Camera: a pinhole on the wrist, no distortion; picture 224 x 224 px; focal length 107.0 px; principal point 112.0 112.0 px. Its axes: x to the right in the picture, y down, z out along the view. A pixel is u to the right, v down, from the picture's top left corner.
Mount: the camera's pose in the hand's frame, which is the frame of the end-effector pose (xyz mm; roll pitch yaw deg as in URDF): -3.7 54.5 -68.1 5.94 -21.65 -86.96
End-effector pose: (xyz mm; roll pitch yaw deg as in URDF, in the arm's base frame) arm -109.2 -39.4 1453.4 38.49 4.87 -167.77
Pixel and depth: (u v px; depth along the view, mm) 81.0 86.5 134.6
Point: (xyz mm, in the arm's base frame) -48.7 -110.8 1572.8
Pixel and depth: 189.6 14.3 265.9
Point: 101.1 190.3 1620.6
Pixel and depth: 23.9 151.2 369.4
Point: -156.6 -325.1 1882.5
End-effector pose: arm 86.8 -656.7 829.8 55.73 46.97 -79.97
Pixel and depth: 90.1 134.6 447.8
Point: 56.5 -1007.5 1105.6
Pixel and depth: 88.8 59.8 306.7
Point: 73.6 -730.0 1159.0
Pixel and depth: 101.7 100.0 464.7
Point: -8.2 -895.1 1190.3
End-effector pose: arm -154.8 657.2 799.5 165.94 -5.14 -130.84
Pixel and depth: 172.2 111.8 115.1
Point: -185.9 697.6 746.8
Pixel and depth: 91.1 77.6 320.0
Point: -262.6 929.2 651.0
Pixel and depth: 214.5 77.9 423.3
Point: -24.6 709.7 296.2
